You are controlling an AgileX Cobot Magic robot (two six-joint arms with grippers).
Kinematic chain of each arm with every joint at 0, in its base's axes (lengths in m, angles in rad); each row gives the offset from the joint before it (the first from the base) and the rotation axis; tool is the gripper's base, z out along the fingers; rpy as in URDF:
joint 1: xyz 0 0 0.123 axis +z
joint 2: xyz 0 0 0 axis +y
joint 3: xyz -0.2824 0 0.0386 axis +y
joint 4: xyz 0.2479 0 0.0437 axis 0.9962 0 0.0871
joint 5: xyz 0 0 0 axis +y
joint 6: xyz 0.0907 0 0.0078 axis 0.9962 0 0.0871
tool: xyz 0 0 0 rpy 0 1.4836 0
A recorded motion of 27 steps. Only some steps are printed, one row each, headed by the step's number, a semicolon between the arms.
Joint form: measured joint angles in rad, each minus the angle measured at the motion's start. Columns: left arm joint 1, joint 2, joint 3, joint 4, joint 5, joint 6; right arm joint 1, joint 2, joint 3, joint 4, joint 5, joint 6.
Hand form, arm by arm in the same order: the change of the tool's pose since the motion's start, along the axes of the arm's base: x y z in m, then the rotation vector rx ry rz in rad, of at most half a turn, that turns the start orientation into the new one. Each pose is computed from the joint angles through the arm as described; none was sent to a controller.
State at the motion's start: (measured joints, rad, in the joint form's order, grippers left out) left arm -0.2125 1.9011 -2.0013 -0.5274 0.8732 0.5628; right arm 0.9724 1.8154 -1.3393 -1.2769 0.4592 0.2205
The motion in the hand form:
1: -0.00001 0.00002 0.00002 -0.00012 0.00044 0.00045; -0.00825 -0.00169 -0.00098 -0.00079 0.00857 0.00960
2: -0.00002 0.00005 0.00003 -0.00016 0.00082 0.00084; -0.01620 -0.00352 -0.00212 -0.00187 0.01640 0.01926
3: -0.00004 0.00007 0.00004 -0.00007 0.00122 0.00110; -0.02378 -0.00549 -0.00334 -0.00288 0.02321 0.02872
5: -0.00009 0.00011 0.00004 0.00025 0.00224 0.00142; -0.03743 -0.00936 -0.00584 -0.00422 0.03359 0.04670
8: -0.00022 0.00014 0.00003 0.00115 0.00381 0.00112; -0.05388 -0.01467 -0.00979 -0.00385 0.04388 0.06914
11: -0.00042 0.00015 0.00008 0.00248 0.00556 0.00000; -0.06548 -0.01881 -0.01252 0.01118 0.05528 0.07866
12: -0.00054 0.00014 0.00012 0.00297 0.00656 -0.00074; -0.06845 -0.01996 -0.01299 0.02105 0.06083 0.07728
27: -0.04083 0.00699 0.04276 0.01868 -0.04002 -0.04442; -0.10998 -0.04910 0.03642 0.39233 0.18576 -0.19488
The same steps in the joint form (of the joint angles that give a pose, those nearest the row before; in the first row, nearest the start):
1: 0.0000 0.0000 -0.0002 0.0005 0.0002 -0.0009; 0.0144 -0.0202 0.0303 -0.0021 0.0005 0.0113
2: 0.0000 0.0000 -0.0003 0.0009 0.0005 -0.0017; 0.0285 -0.0397 0.0601 -0.0057 0.0006 0.0234
3: 0.0000 0.0000 -0.0004 0.0014 0.0008 -0.0023; 0.0420 -0.0585 0.0891 -0.0114 0.0005 0.0369
5: 0.0000 0.0000 -0.0008 0.0023 0.0019 -0.0036; 0.0669 -0.0922 0.1423 -0.0279 -0.0002 0.0669
8: 0.0000 0.0000 -0.0013 0.0035 0.0040 -0.0046; 0.0983 -0.1322 0.2091 -0.0611 -0.0018 0.1176
11: 0.0000 0.0000 -0.0022 0.0045 0.0072 -0.0051; 0.1213 -0.1610 0.2570 -0.0941 -0.0033 0.1787
12: 0.0000 0.0000 -0.0027 0.0047 0.0089 -0.0052; 0.1274 -0.1688 0.2690 -0.1028 -0.0030 0.2020
27: 0.0000 -0.1219 0.0058 0.0130 0.0949 0.0034; 0.2502 -0.3614 0.3017 0.0308 0.2187 0.5310

